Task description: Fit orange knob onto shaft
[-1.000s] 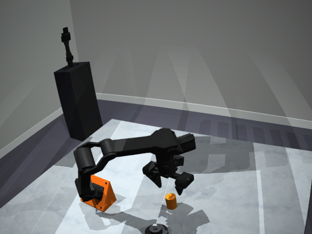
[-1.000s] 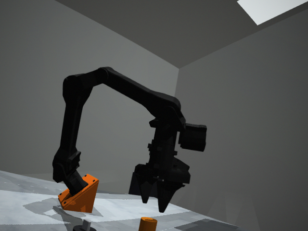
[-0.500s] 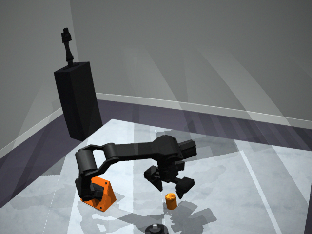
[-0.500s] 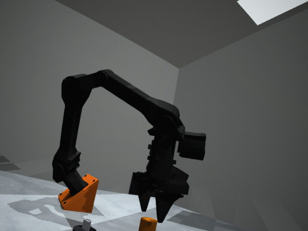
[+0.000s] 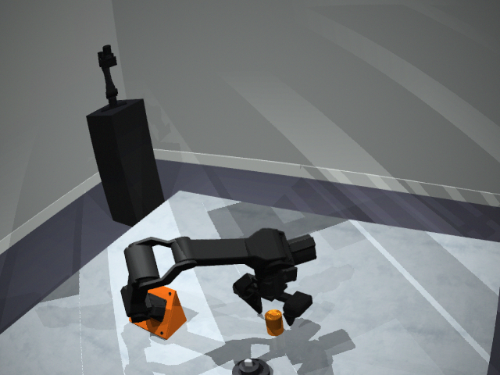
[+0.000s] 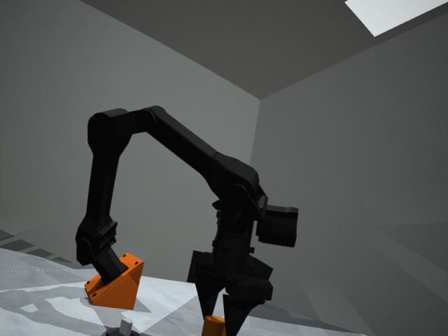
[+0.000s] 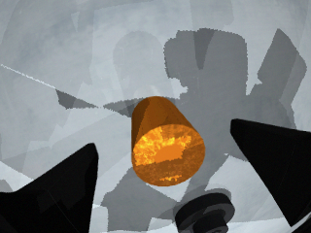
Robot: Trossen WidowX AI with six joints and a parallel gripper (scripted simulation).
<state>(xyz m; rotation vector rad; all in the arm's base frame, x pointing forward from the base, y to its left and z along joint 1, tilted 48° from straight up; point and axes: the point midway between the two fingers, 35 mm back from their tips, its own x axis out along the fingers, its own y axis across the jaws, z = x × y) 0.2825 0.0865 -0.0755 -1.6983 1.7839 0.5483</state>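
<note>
The orange knob is right at my gripper tip. The rest, counted from my gripper tip: round dark pedestal 3 cm ahead, 16 cm to the right, 1 cm below.
</note>
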